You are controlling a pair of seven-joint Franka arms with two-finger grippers.
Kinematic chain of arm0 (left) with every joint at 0, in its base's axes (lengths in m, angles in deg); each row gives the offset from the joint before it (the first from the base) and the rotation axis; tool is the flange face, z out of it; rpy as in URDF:
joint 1: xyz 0 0 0.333 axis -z
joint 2: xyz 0 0 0 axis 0.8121 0.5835 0
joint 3: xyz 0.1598 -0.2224 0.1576 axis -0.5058 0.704 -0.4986
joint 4: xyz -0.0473 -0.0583 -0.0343 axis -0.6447 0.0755 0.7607
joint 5: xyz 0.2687 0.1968 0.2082 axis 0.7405 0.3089 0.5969
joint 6: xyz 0 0 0 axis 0.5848 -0.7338 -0.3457
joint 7: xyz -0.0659 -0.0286 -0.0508 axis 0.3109 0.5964 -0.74
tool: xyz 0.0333 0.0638 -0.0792 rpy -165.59 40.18 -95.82
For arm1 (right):
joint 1: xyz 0 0 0.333 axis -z
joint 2: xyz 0 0 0 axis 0.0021 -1 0
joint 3: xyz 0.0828 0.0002 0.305 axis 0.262 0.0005 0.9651
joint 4: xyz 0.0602 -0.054 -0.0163 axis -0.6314 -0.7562 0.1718
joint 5: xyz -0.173 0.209 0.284 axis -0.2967 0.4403 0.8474
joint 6: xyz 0 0 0 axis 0.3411 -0.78 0.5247
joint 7: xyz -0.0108 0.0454 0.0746 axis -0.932 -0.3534 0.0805
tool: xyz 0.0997 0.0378 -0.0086 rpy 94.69 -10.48 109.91
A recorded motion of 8 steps. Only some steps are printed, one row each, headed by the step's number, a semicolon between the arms.
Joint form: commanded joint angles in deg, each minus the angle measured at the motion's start. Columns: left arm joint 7, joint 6, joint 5, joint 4, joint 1, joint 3, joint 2; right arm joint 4, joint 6, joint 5, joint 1, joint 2, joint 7, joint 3.
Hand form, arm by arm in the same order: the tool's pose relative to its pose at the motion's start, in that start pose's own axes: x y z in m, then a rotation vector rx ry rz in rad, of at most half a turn. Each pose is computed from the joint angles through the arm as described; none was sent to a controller.
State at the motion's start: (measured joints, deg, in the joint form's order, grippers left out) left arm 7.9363 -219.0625 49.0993 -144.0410 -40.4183 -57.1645 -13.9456; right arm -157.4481 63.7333 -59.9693 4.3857 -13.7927 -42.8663 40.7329
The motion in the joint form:
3: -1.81 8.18 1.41 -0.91 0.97 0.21 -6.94; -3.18 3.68 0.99 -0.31 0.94 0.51 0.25
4: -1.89 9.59 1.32 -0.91 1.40 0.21 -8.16; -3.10 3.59 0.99 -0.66 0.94 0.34 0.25
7: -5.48 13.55 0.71 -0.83 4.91 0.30 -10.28; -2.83 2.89 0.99 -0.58 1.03 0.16 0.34
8: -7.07 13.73 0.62 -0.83 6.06 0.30 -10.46; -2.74 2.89 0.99 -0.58 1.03 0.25 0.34
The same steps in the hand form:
3: -0.0128 0.0072 -0.0684 0.0450 -0.0112 0.0033; -0.0113 -0.0056 0.0057 0.0082 0.0257 -0.0029
4: -0.0171 0.0108 -0.0816 0.0476 -0.0134 0.0081; -0.0108 -0.0092 0.0054 0.0082 0.0253 -0.0061
7: -0.0507 0.0415 -0.1028 0.0630 -0.0396 0.0016; -0.0102 -0.0094 0.0038 0.0098 0.0194 -0.0032
8: -0.0608 0.0518 -0.1047 0.0624 -0.0398 -0.0069; -0.0096 -0.0094 0.0032 0.0097 0.0210 -0.0048

